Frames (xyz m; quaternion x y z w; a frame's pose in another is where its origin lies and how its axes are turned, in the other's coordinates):
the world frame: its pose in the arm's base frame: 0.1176 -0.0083 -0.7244 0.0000 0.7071 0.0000 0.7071
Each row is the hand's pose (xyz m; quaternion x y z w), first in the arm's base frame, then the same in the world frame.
Working: the arm's base frame: its pose in the world frame: -0.7244 0.0083 -0.1176 0.0000 -0.7071 0.0000 0.7071

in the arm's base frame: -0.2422 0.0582 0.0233 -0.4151 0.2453 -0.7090 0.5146
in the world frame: -0.7477 0.0665 -0.3598 0.2078 -0.1904 -0.7949 0.5373
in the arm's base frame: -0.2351 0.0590 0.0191 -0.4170 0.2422 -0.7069 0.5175
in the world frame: -0.7435 0.0673 -0.3527 0.2050 -0.1947 -0.7947 0.5372
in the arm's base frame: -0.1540 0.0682 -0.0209 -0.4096 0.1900 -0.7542 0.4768
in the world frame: -0.7035 0.0765 -0.2716 0.2437 -0.2028 -0.8229 0.4715
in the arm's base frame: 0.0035 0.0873 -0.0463 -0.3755 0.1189 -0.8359 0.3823
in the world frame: -0.6781 0.0956 -0.1141 0.3255 -0.1863 -0.8566 0.3544
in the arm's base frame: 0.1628 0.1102 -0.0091 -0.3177 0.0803 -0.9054 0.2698
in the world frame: -0.7153 0.1185 0.0452 0.4156 -0.1340 -0.8649 0.2476
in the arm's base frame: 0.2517 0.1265 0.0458 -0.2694 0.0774 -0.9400 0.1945
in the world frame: -0.7702 0.1348 0.1341 0.4742 -0.0828 -0.8552 0.1923
